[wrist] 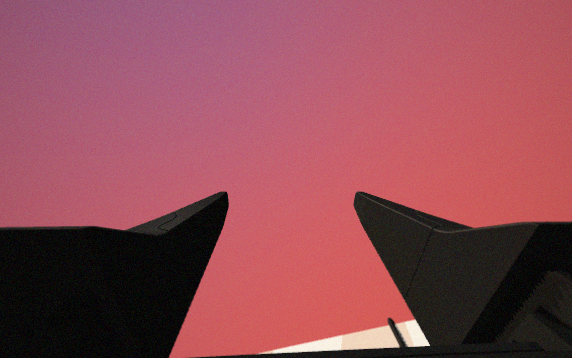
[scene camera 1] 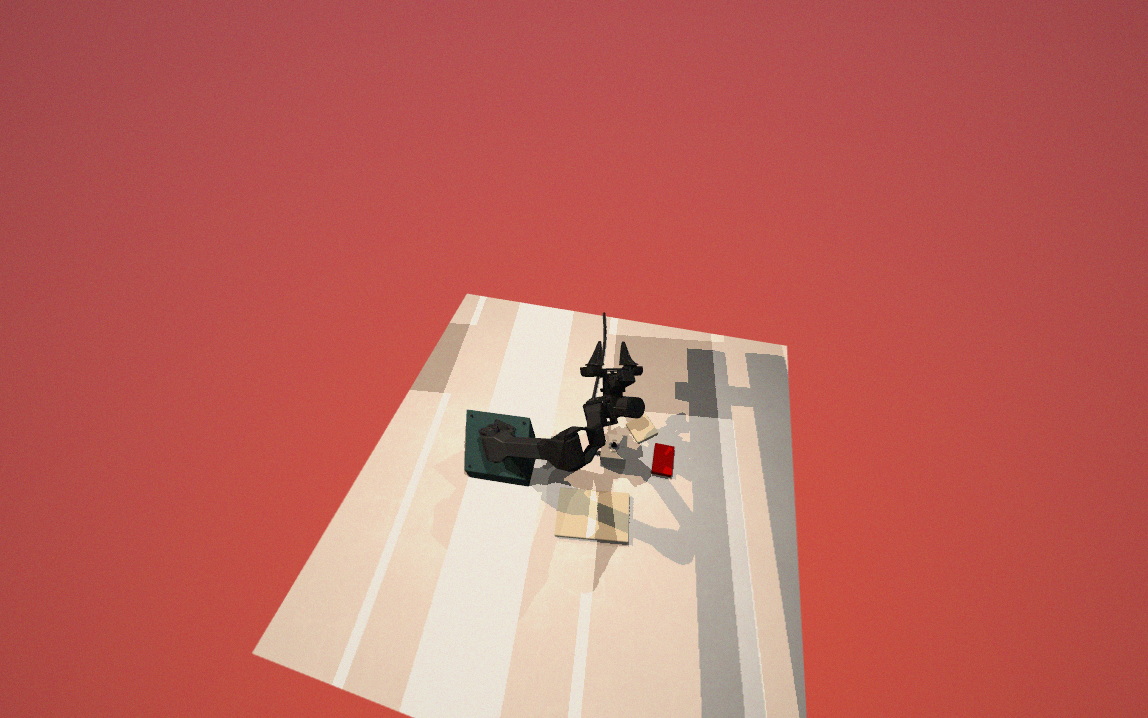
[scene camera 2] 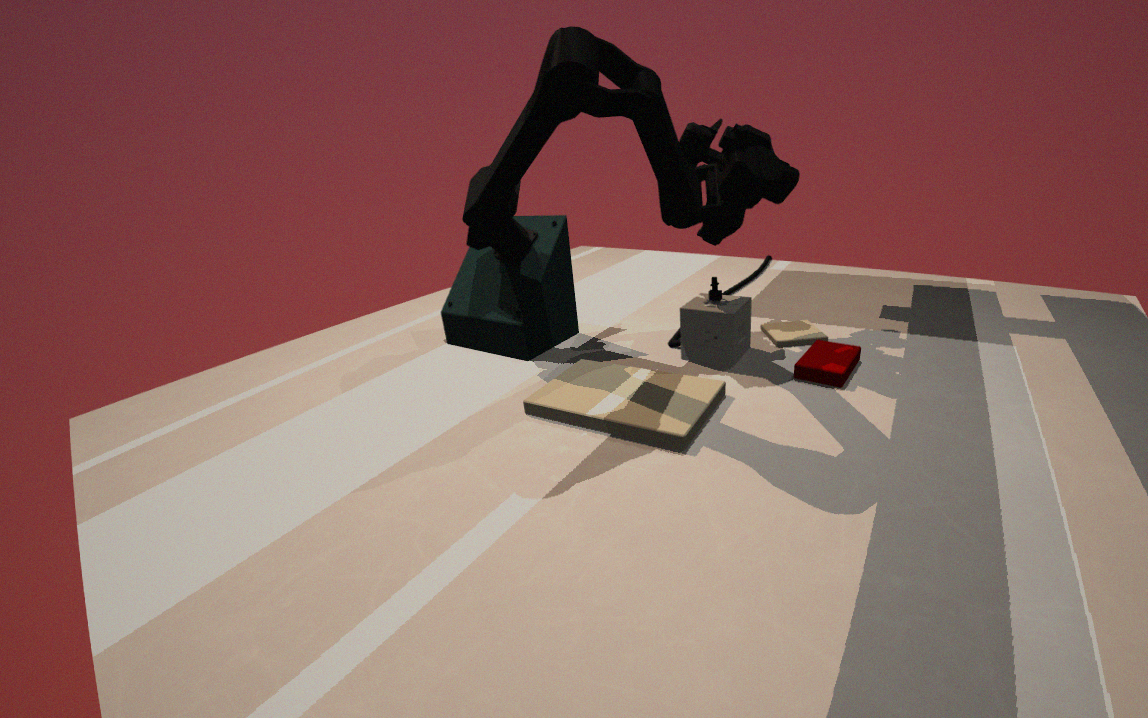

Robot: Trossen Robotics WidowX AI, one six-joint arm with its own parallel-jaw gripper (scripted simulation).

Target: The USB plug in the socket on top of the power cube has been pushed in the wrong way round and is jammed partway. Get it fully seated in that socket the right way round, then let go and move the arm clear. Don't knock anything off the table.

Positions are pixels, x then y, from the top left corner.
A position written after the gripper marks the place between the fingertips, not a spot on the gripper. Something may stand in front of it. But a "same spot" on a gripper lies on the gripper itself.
gripper: wrist; scene camera 1 611, 341; scene camera 2
flat tan slab: scene camera 1; scene camera 2; not seen in the wrist view (out of frame)
same spot on flat tan slab: (scene camera 2: 668, 409) = (scene camera 1: 615, 523)
same spot on gripper: (wrist: 73, 284) = (scene camera 2: 711, 137)
